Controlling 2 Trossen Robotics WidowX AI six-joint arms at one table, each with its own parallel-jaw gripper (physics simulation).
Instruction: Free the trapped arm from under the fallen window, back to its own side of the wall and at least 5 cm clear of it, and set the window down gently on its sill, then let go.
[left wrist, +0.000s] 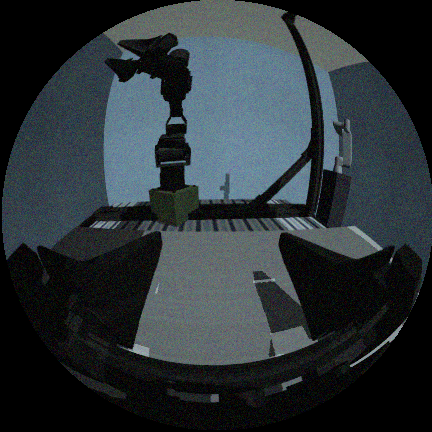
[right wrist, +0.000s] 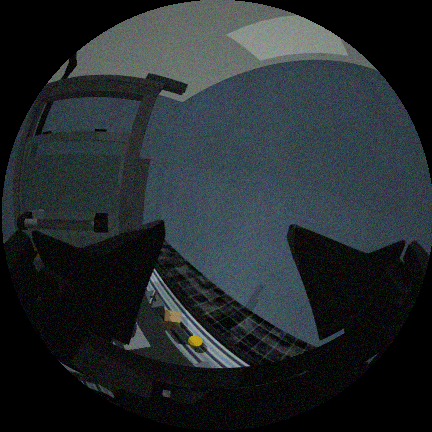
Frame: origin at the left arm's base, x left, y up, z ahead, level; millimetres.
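Seen in the pictures: left gripper, fingertip midpoint: (left wrist: 221, 239); right gripper, fingertip midpoint: (left wrist: 110, 51) (right wrist: 228, 229); right arm's base at its link origin: (left wrist: 172, 187).
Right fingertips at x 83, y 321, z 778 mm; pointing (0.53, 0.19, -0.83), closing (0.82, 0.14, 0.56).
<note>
A point is followed by its place in that frame.
The window (right wrist: 75, 185) @(y 312, x -98, z 498 mm), with a greenish pane, stands in a dark upright frame (right wrist: 142, 120) at the left of the right wrist view. Its lower edge and the sill are hidden, so whether it rests on the sill cannot be told. My right gripper (left wrist: 110, 51) @(y 321, x 83, z 778 mm) (right wrist: 228, 229) @(y 321, x 83, z 778 mm) is open and empty, apart from the window frame. In the left wrist view, its arm (left wrist: 176, 90) @(y 248, x -11, z 976 mm) rises upright from a green base (left wrist: 174, 205) @(y -53, x -20, z 935 mm). My left gripper (left wrist: 221, 239) @(y 14, x -130, z 684 mm) is open and empty, pointing across the table. The window does not show in the left wrist view. Whether an arm lies under the window cannot be told.
A dark post (left wrist: 317, 125) @(y 200, x -427, z 1027 mm) with a diagonal brace (left wrist: 285, 177) @(y 14, x -309, z 1010 mm) stands at the right of the left wrist view. A pale arm (left wrist: 346, 145) stands on a dark pedestal (left wrist: 336, 197) beyond. An orange block (right wrist: 172, 316) @(y -58, x 146, z 548 mm) and a yellow disc (right wrist: 195, 341) @(y -91, x 176, z 647 mm) lie low in the right wrist view.
</note>
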